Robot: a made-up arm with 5 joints.
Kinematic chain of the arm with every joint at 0, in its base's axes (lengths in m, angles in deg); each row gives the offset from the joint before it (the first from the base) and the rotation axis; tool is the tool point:
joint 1: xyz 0 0 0.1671 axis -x
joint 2: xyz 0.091 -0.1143 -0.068 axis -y
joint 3: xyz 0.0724 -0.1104 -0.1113 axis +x
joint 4: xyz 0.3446 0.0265 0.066 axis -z
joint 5: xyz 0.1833 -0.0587 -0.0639 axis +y
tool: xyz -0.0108 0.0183 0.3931
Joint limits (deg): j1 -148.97..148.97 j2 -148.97..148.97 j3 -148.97..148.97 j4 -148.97..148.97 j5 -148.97..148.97
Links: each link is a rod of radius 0.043 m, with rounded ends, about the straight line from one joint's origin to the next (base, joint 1, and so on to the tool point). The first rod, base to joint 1, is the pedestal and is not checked.
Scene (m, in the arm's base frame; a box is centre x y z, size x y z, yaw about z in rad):
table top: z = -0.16
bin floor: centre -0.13 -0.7 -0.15 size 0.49 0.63 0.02 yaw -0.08
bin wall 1: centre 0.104 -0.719 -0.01 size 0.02 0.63 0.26 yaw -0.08
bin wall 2: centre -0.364 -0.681 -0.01 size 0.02 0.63 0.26 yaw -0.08
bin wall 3: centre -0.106 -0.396 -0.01 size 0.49 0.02 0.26 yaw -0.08
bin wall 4: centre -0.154 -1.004 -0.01 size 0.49 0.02 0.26 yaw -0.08
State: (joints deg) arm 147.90 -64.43 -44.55 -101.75 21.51
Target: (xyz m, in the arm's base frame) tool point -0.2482 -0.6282 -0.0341
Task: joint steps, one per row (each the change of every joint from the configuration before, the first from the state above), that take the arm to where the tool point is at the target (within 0.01 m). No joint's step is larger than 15 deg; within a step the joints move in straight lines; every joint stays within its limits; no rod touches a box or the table.
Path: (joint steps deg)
1: -12.99 -5.34 -3.42 4.56 6.47
2: -12.99 -5.34 -3.43 4.56 6.46
3: -13.00 -5.34 -3.42 4.56 6.47
4: -12.99 -5.34 -3.42 4.56 6.47

